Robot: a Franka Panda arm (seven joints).
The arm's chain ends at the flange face. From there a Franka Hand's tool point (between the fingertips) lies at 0.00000 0.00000 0.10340 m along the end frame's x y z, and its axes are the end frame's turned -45 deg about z.
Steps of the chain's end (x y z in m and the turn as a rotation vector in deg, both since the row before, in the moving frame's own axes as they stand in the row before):
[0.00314, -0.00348, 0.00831, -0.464, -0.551, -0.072]
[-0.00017, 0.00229, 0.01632, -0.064, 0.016, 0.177]
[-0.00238, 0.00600, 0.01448, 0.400, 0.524, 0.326]
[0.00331, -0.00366, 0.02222, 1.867, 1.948, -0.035]
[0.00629, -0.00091, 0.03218, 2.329, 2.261, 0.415]
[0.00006, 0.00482, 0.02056, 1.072, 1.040, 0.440]
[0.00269, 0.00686, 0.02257, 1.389, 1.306, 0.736]
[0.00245, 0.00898, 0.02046, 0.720, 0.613, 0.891]
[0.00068, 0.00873, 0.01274, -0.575, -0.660, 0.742]
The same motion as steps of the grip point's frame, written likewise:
[0.00339, -0.00035, 0.00830, 0.062, -0.718, -0.072]
[-0.00180, 0.00160, 0.01632, -0.057, -0.034, 0.177]
[-0.00475, 0.00272, 0.01447, -0.088, 0.653, 0.326]
[0.00980, -0.00015, 0.02211, -0.057, 2.698, -0.035]
[0.01095, 0.00374, 0.03201, 0.048, 3.246, 0.415]
[-0.00067, 0.00342, 0.02052, 0.023, 1.493, 0.440]
[0.00049, 0.00667, 0.02251, 0.059, 1.906, 0.736]
[-0.00292, 0.00796, 0.02045, 0.076, 0.943, 0.891]
[-0.00727, 0.00654, 0.01273, 0.060, -0.873, 0.742]

